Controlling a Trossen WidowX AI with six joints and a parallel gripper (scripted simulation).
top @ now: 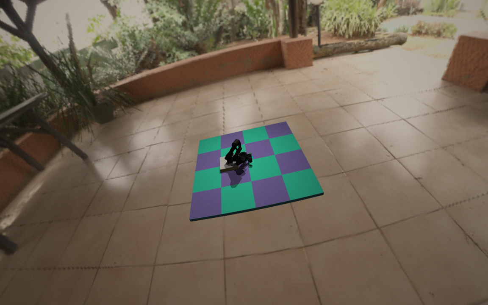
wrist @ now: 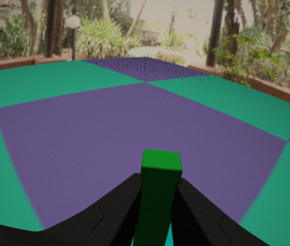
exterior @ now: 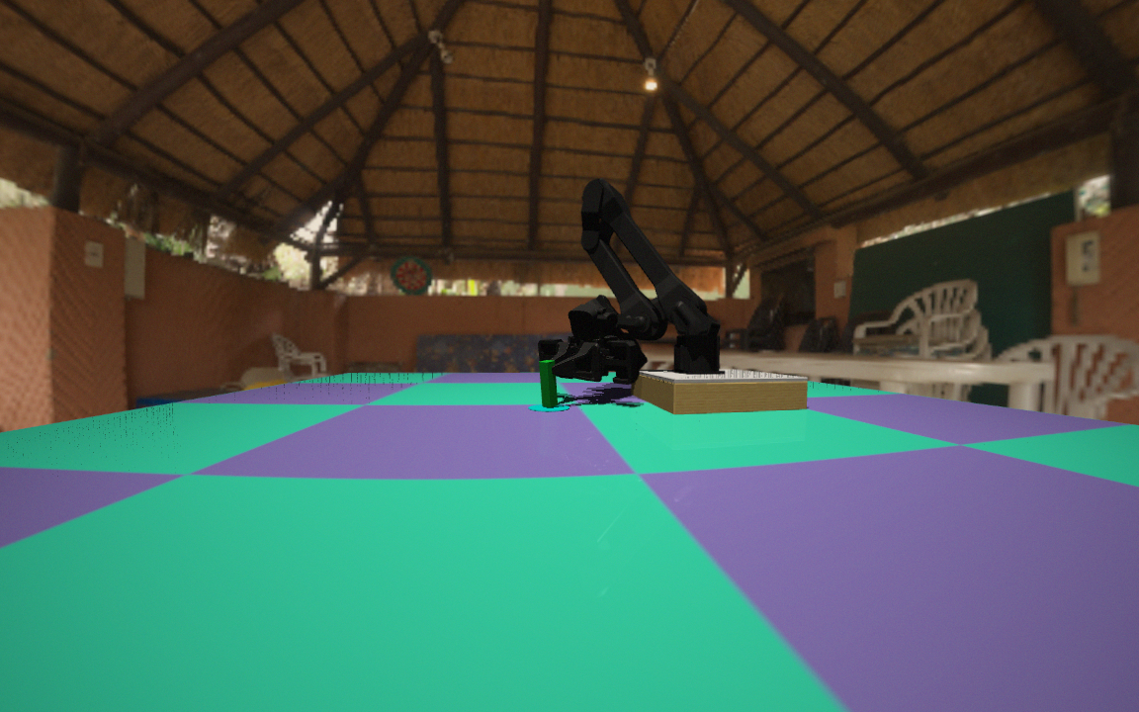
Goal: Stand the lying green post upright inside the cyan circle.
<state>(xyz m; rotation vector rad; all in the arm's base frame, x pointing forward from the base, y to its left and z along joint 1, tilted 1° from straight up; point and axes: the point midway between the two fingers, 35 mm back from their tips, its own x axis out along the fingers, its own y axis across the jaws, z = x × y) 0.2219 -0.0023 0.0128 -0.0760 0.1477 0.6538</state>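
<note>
Right now the cyan circle is 6 cm below my gripper tip. From my gripper tip the other things lie so: green post 2 cm below.
</note>
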